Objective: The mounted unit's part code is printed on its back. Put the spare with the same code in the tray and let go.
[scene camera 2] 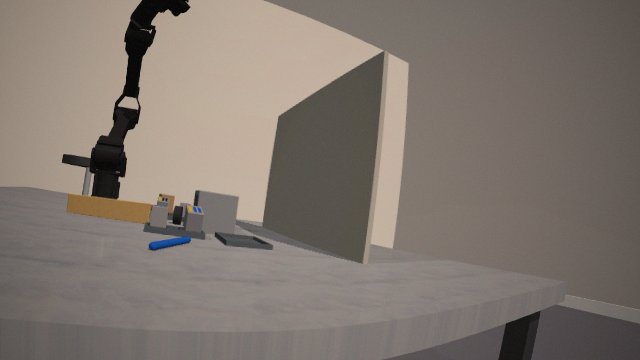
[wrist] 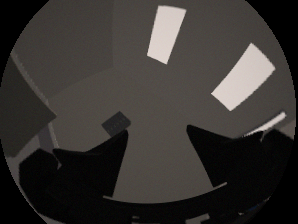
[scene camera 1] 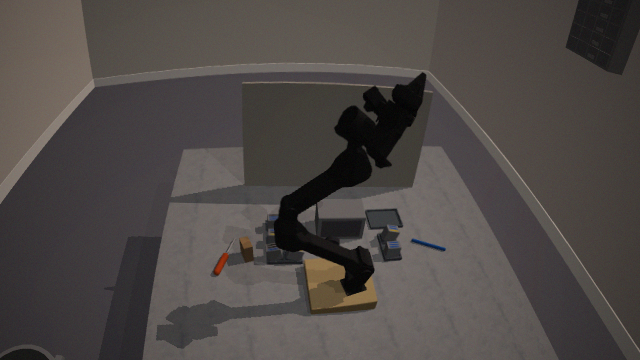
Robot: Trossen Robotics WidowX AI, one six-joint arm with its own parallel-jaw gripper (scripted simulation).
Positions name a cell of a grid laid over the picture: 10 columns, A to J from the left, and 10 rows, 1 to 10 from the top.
Scene:
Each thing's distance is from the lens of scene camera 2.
grey mounted unit (scene camera 2: D6): 0.78 m
grey panel (scene camera 2: F6): 0.80 m

